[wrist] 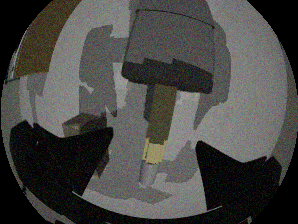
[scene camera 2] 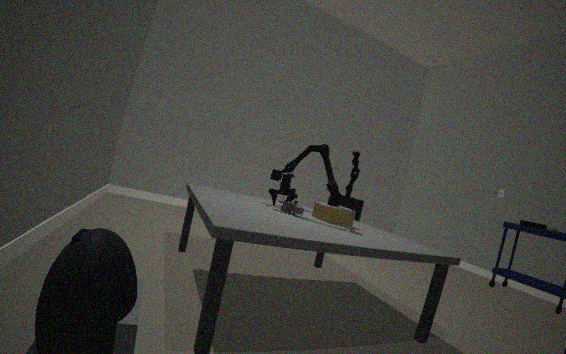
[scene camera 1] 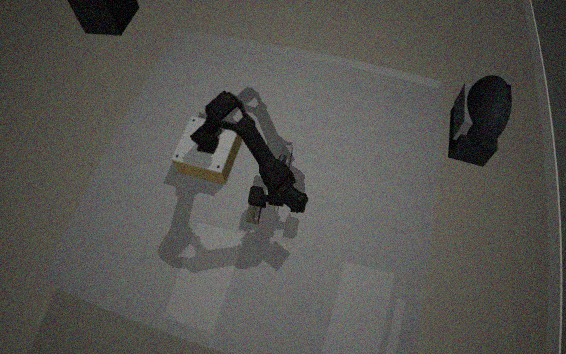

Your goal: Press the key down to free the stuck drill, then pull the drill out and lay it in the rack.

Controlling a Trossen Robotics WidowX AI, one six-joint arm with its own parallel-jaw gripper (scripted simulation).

Labels:
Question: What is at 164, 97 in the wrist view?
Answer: A drill.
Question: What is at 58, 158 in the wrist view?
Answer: My gripper.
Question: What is my gripper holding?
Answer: Nothing.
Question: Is my gripper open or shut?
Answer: Open.

